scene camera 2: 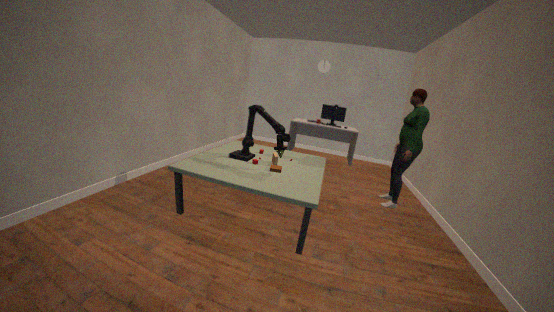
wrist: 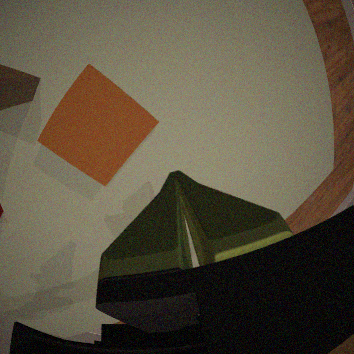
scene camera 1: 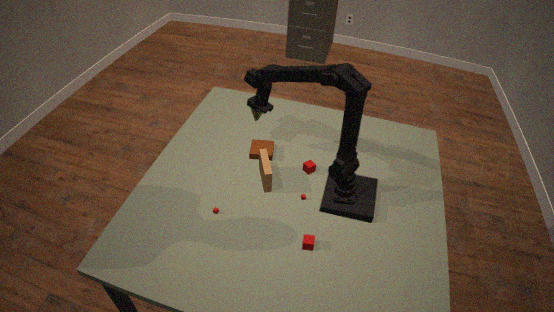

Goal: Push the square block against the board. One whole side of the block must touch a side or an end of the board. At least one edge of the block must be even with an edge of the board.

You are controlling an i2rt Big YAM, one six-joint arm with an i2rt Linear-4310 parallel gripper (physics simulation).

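Places are measured from the arm's base along level axes (x right, y ahead, z up), in centimetres.
Pixels of known places: gripper, fingertip midpoint: (scene camera 2: pixel 280 157) (wrist: pixel 176 179) (scene camera 1: pixel 256 120); arm's base at its link origin: (scene camera 2: pixel 245 154) (scene camera 1: pixel 344 192).
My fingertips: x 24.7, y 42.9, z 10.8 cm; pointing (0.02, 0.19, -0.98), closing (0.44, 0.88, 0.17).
Observation:
For each thing: its top centre in the pictures, then the offset to it from my fingertips.
- square block at its top centre: (wrist: pixel 94 129) (scene camera 1: pixel 262 147) (scene camera 2: pixel 276 167) dx -4.6, dy -4.0, dz -11.3 cm
- board at its top centre: (scene camera 1: pixel 265 160) (scene camera 2: pixel 275 154) dx -21.2, dy -9.2, dz -3.9 cm
The square block (scene camera 1: pixel 261 146) (scene camera 2: pixel 276 169) (wrist: pixel 98 125), flat and orange-brown, lies on the table. The board (scene camera 1: pixel 267 175) (scene camera 2: pixel 275 159) (wrist: pixel 17 89), light tan, stands upright on a long narrow side, and one end is near the block. In scene camera 1 it hides a corner of the block. In the wrist view, a gap shows between block and board, and the block is turned at an angle to the board. My gripper (scene camera 1: pixel 256 119) (scene camera 2: pixel 281 155) (wrist: pixel 176 179) is shut and empty, fingers pointing down, above the table, on the block's far side from the board.
Red cubes of two sizes lie on the table: a large one (scene camera 1: pixel 309 167) right of the board, a small one (scene camera 1: pixel 303 197), another small one (scene camera 1: pixel 216 210) and a large one (scene camera 1: pixel 308 243) farther to the front. The robot's base (scene camera 1: pixel 364 192) stands at the right.

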